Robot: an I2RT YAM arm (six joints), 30 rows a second.
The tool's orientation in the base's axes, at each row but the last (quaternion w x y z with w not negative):
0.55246 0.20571 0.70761 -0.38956
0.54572 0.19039 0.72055 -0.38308
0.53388 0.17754 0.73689 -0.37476
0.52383 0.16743 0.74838 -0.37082
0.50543 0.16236 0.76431 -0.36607
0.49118 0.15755 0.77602 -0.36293
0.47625 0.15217 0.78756 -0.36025
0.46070 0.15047 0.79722 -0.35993
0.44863 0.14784 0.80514 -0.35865
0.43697 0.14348 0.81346 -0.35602
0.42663 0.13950 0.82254 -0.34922
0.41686 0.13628 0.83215 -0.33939
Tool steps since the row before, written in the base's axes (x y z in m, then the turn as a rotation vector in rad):
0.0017 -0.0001 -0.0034 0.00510 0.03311 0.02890
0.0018 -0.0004 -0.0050 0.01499 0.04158 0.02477
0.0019 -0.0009 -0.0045 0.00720 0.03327 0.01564
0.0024 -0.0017 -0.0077 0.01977 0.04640 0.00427
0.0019 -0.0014 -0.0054 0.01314 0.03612 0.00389
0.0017 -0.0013 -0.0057 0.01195 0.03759 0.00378
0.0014 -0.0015 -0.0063 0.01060 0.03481 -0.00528
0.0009 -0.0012 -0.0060 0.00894 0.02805 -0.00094
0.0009 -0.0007 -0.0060 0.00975 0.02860 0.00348
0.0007 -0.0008 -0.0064 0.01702 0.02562 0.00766
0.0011 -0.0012 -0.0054 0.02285 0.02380 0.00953
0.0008 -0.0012 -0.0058 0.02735 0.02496 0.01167
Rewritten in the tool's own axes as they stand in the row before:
0.0027 0.0023 0.0014 -0.03340 0.01457 -0.02510
0.0041 0.0027 0.0020 -0.03404 0.02821 -0.02474
0.0036 0.0023 0.0026 -0.02164 0.02092 -0.02231
0.0063 0.0033 0.0042 -0.01809 0.04205 -0.02160
0.0042 0.0024 0.0034 -0.01360 0.03112 -0.01841
0.0043 0.0025 0.0035 -0.01311 0.03146 -0.02021
0.0049 0.0024 0.0038 -0.00436 0.03257 -0.01649
0.0047 0.0023 0.0033 -0.00652 0.02503 -0.01409
0.0045 0.0027 0.0031 -0.01068 0.02390 -0.01549
0.0049 0.0027 0.0033 -0.01804 0.02386 -0.01048
0.0037 0.0022 0.0036 -0.02289 0.02478 -0.00643
0.0041 0.0021 0.0037 -0.02741 0.02696 -0.00542

